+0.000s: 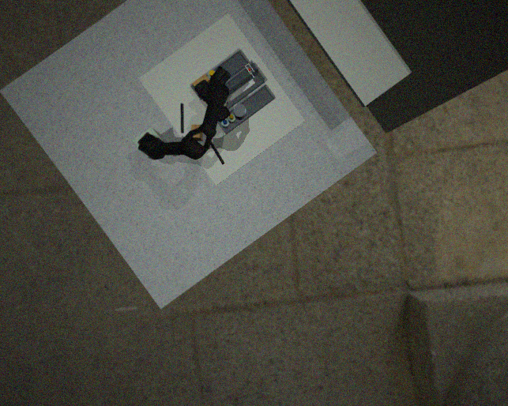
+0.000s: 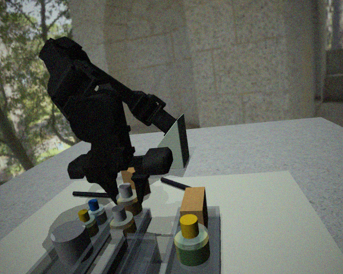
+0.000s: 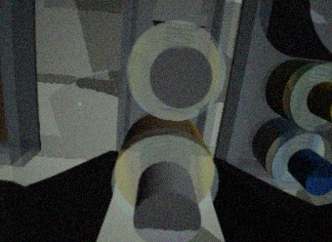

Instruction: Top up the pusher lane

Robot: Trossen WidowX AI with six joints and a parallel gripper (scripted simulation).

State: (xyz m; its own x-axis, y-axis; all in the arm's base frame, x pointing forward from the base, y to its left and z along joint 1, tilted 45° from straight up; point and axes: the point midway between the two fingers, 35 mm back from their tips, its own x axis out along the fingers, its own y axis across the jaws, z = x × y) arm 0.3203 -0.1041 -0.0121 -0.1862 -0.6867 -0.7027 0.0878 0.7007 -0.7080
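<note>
Right now the grey cylinder is 90 mm to the right of my gripper tip, 80 mm ahead of it and 20 mm below it. Round my gripper tip: orange box 120 mm to the left, 30 mm ahead, 10 mm below; then sprung lane 150 mm ahead, 30 mm below, 10 mm to the left.
</note>
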